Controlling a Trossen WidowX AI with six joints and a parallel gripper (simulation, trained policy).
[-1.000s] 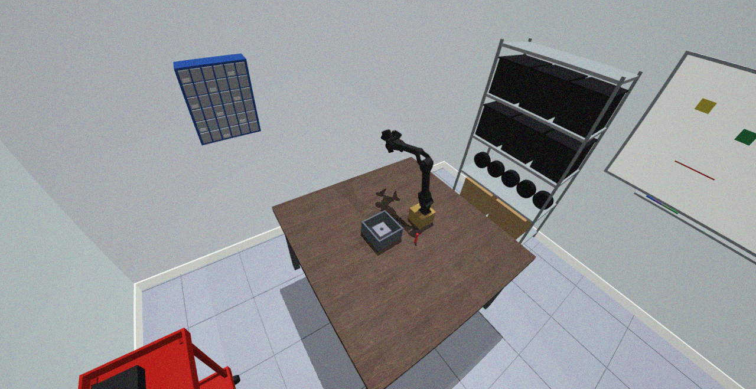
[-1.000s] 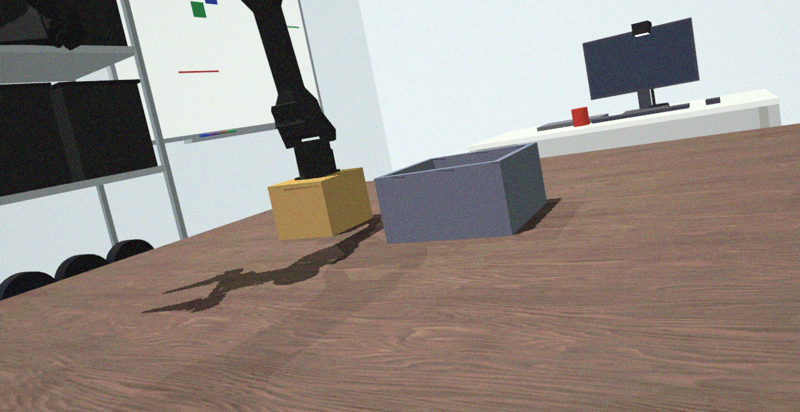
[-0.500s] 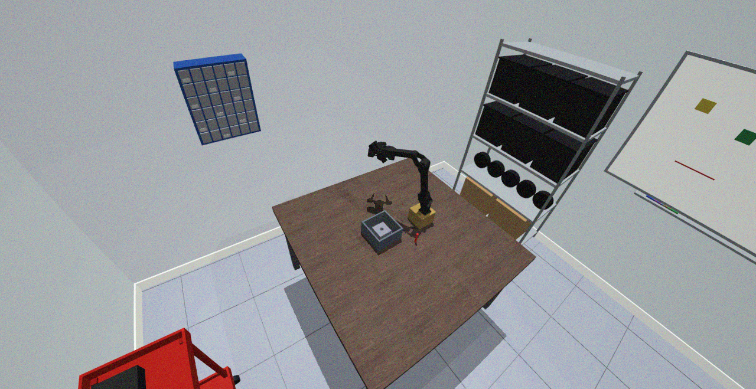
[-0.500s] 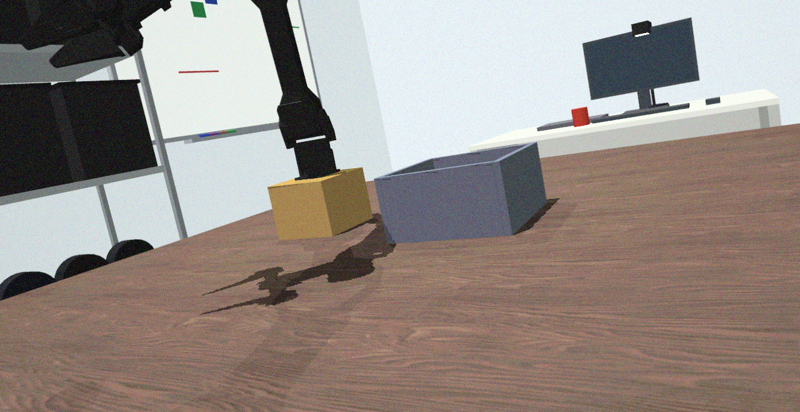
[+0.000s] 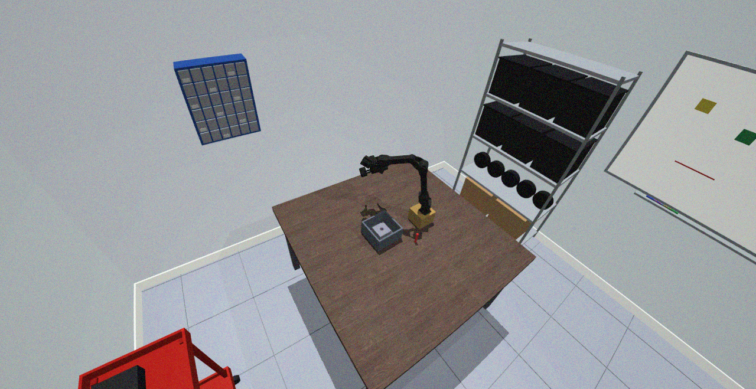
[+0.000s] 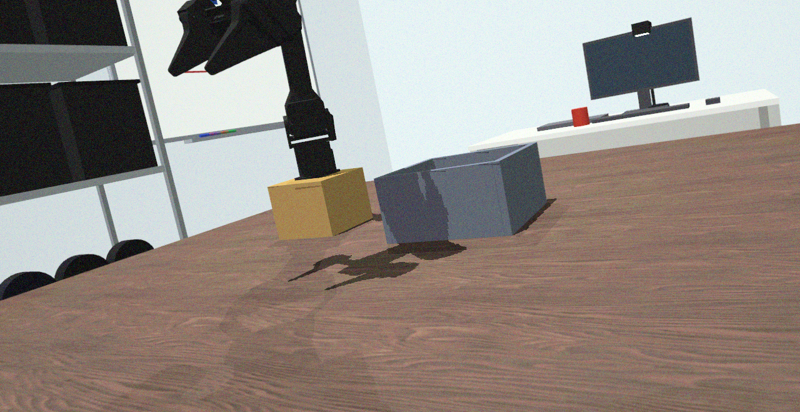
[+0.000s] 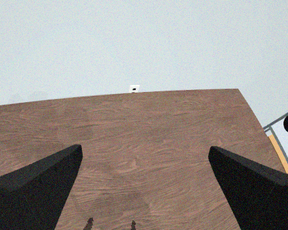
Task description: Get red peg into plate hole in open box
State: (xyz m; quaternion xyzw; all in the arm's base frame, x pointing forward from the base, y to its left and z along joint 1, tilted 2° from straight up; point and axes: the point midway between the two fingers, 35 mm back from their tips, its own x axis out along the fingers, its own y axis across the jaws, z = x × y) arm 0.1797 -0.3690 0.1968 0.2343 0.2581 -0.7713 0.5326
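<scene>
The red peg is 500 mm to the left of my gripper tip, 220 mm below it and 10 mm behind it. Also, from my gripper tip: plate: 330 mm to the left, 220 mm below, 140 mm ahead; grey box: 330 mm to the left, 240 mm below, 140 mm ahead.
</scene>
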